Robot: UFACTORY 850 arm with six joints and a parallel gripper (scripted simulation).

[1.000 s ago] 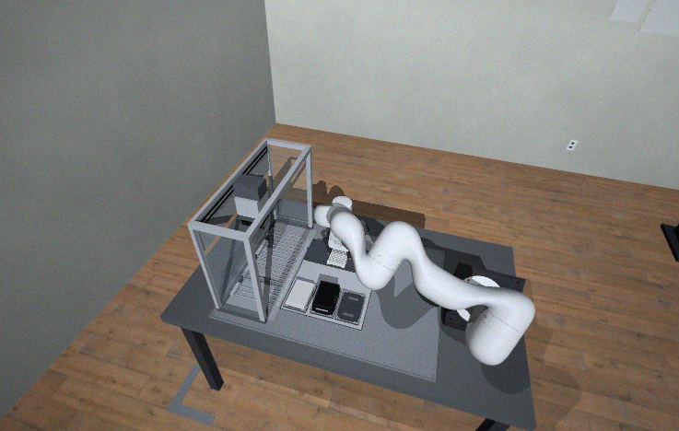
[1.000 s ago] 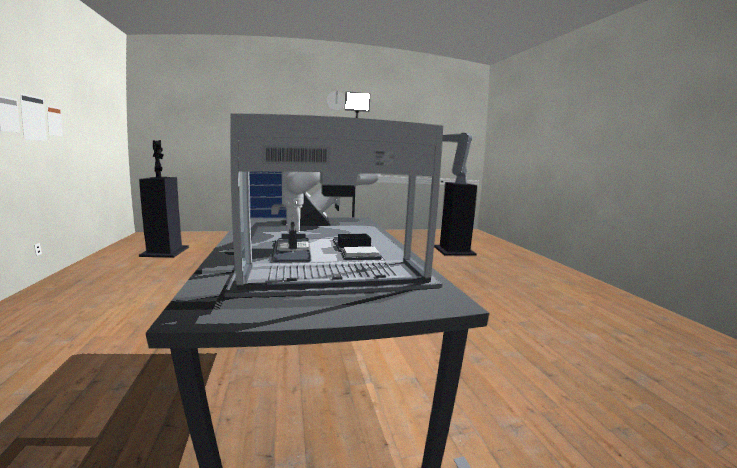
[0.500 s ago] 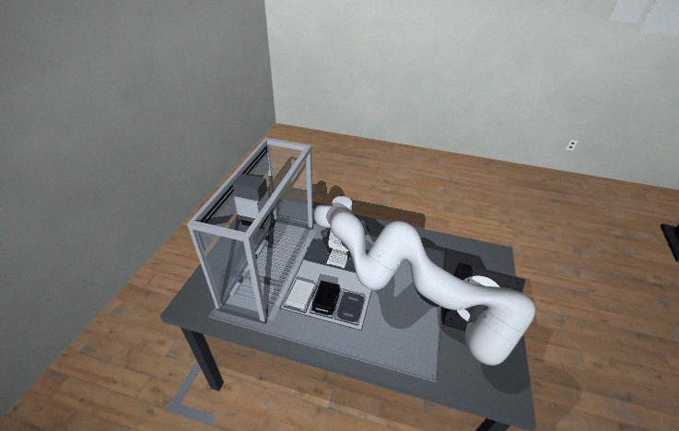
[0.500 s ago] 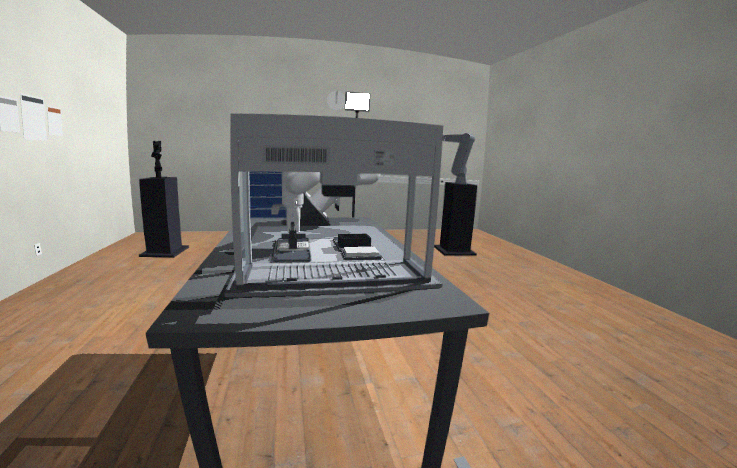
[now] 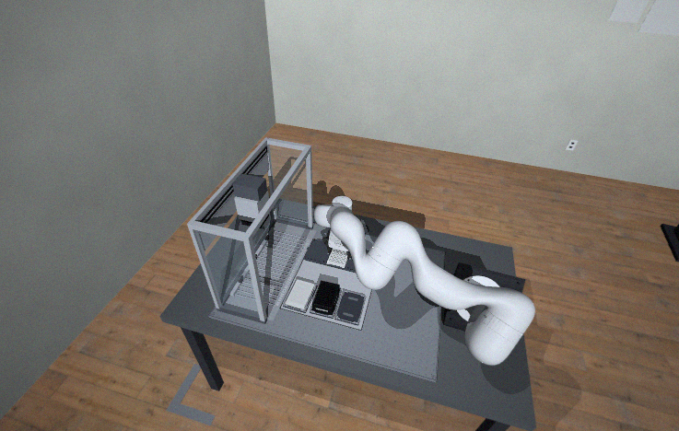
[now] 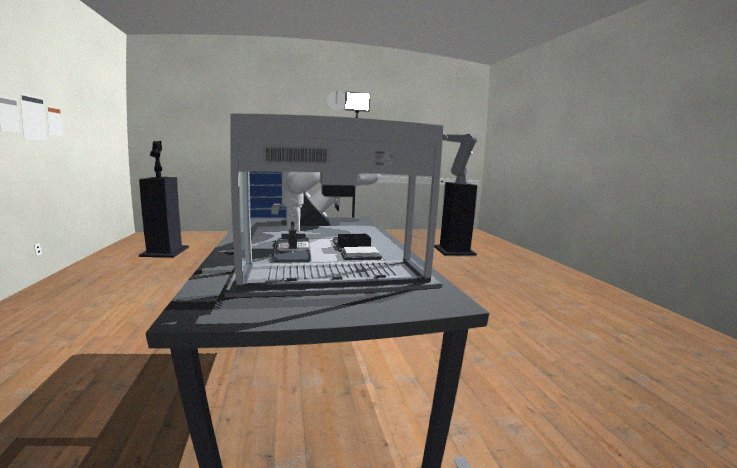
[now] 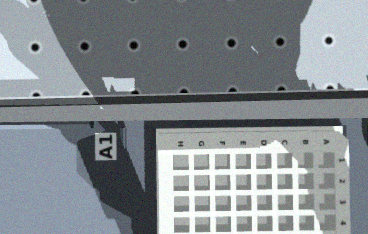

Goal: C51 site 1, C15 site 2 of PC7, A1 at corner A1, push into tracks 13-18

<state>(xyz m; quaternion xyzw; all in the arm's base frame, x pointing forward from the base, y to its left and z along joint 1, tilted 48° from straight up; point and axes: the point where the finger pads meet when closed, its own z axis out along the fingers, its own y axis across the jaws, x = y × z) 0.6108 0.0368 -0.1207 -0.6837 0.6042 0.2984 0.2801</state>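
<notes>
The white 96-well plate C15 lies 1 cm below my hand. The rest, counted from my hand: plate carrier PC7: 1 cm behind, 1 cm below; then black deep-well block C51: 4 cm behind, 25 cm to the left; then nest S2: 4 cm behind, 25 cm to the left, 2 cm below.
</notes>
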